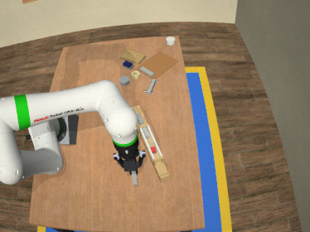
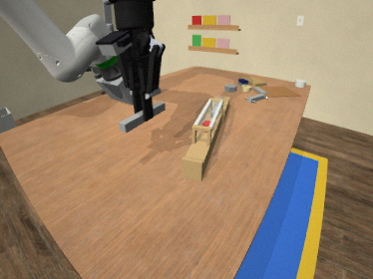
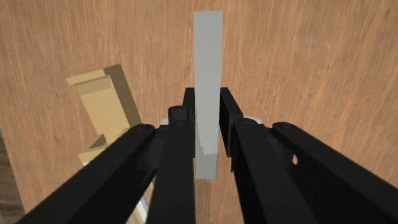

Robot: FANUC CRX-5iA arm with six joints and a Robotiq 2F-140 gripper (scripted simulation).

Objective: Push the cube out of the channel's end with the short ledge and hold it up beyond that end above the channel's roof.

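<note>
My gripper is now 110 mm short of the channel, 160 mm to the right of it and 100 mm above it. Also, from my hand: grey push rod (30 mm below); grey hexagonal block (50 mm ahead, 660 mm to the left, 140 mm below); red cube (110 mm ahead, 130 mm to the left, 90 mm below).
</note>
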